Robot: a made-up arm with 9 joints.
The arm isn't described. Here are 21 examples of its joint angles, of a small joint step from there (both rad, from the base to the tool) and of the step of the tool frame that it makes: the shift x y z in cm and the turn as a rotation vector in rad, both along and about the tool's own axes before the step.
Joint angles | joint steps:
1: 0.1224 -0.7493 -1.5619 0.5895 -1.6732 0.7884 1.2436 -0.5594 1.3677 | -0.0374 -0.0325 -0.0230 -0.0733 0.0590 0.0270 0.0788 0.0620 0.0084
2: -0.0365 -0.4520 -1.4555 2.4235 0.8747 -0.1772 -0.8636 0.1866 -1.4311 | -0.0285 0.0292 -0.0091 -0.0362 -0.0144 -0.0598 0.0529 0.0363 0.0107
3: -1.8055 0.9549 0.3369 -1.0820 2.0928 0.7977 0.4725 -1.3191 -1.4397 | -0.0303 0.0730 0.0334 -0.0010 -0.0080 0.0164 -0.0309 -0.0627 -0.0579
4: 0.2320 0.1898 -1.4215 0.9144 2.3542 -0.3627 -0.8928 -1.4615 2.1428 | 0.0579 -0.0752 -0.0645 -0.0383 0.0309 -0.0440 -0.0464 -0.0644 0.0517
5: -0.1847 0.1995 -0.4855 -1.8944 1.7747 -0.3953 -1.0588 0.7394 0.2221 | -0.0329 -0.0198 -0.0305 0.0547 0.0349 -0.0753 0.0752 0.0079 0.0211
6: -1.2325 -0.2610 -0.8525 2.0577 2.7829 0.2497 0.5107 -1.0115 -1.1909 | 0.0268 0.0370 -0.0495 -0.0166 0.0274 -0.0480 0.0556 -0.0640 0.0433
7: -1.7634 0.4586 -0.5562 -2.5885 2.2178 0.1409 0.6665 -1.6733 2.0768 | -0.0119 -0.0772 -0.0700 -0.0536 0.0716 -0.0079 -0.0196 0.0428 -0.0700
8: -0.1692 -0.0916 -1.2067 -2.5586 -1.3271 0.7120 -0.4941 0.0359 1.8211 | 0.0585 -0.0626 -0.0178 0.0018 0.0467 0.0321 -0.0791 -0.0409 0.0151
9: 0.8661 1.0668 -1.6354 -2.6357 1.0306 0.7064 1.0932 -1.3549 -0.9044 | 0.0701 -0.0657 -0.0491 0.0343 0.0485 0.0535 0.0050 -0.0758 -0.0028
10: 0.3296 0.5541 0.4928 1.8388 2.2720 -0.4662 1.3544 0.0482 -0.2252 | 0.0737 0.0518 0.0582 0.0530 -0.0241 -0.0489 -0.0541 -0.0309 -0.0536
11: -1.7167 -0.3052 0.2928 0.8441 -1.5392 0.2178 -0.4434 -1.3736 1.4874 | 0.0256 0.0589 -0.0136 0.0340 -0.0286 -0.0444 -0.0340 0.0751 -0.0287
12: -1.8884 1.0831 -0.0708 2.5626 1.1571 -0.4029 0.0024 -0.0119 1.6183 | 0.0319 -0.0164 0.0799 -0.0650 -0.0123 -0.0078 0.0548 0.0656 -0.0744
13: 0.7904 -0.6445 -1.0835 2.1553 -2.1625 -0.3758 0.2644 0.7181 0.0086 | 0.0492 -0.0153 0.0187 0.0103 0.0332 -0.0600 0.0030 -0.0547 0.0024
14: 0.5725 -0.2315 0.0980 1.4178 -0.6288 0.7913 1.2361 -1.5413 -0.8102 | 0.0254 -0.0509 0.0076 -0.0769 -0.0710 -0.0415 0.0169 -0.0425 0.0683
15: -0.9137 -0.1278 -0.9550 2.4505 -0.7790 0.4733 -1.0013 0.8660 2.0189 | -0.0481 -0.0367 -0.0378 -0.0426 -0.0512 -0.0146 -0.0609 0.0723 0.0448
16: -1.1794 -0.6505 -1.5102 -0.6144 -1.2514 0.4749 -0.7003 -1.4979 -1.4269 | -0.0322 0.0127 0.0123 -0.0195 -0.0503 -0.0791 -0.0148 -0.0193 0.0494
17: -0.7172 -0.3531 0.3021 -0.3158 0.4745 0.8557 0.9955 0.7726 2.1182 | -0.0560 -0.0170 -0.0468 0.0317 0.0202 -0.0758 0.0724 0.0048 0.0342
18: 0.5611 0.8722 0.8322 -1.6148 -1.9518 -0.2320 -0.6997 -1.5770 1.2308 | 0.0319 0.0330 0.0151 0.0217 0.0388 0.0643 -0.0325 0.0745 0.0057
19: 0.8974 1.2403 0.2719 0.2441 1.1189 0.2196 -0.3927 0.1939 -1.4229 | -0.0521 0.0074 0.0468 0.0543 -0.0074 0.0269 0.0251 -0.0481 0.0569
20: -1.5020 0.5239 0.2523 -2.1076 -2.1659 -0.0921 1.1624 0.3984 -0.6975 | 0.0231 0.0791 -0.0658 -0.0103 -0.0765 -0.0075 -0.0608 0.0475 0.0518
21: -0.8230 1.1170 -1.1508 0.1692 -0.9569 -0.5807 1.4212 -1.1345 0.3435 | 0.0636 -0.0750 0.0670 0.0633 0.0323 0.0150 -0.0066 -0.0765 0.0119
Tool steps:
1: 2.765 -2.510 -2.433 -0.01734 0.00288 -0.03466
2: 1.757 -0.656 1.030 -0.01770 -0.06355 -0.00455
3: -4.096 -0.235 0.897 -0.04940 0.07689 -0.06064
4: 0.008 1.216 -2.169 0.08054 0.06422 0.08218
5: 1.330 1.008 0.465 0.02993 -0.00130 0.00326
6: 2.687 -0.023 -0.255 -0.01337 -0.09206 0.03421
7: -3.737 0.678 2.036 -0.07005 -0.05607 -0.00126
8: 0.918 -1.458 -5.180 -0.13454 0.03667 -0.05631
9: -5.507 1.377 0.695 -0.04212 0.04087 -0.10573
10: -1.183 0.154 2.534 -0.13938 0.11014 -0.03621
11: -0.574 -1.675 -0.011 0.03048 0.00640 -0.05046
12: -2.005 0.053 0.383 -0.09417 -0.10835 0.00400
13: 1.162 -0.493 2.231 0.05921 0.07215 0.00535
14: 7.059 -1.045 -0.848 0.01009 -0.11348 0.13062
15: -2.809 2.157 -0.382 -0.03902 -0.03101 0.12589
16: 3.774 -1.654 2.868 -0.05586 -0.13654 0.01729
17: -1.496 -2.228 -1.677 -0.09053 -0.00978 0.03586
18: -1.464 0.605 0.400 0.01118 -0.15924 -0.07530
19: 0.068 -0.089 -1.120 0.01667 -0.09586 -0.01215
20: 1.038 -2.341 2.202 0.12532 0.08813 0.09365
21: -0.258 -3.022 1.671 0.06340 0.00314 0.11353
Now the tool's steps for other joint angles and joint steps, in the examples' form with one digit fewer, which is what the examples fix.
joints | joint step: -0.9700 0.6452 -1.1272 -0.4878 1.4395 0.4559 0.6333 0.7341 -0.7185 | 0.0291 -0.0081 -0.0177 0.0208 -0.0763 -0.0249 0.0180 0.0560 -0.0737
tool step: -0.12 -2.72 3.42 -0.0384 0.1314 0.0113
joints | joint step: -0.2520 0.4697 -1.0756 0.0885 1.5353 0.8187 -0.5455 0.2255 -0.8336 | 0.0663 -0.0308 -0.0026 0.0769 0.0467 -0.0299 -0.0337 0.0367 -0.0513
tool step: -4.62 3.23 3.69 -0.0606 0.0808 -0.1163
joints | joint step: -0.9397 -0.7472 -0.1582 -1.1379 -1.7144 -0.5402 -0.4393 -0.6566 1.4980 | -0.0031 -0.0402 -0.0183 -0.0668 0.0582 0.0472 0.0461 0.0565 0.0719
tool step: 0.60 1.99 0.18 0.0066 -0.1503 0.0533
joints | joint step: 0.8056 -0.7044 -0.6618 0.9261 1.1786 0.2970 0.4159 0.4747 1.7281 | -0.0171 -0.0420 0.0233 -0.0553 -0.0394 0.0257 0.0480 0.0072 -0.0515
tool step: -2.97 2.84 1.10 0.0355 0.0535 0.0830
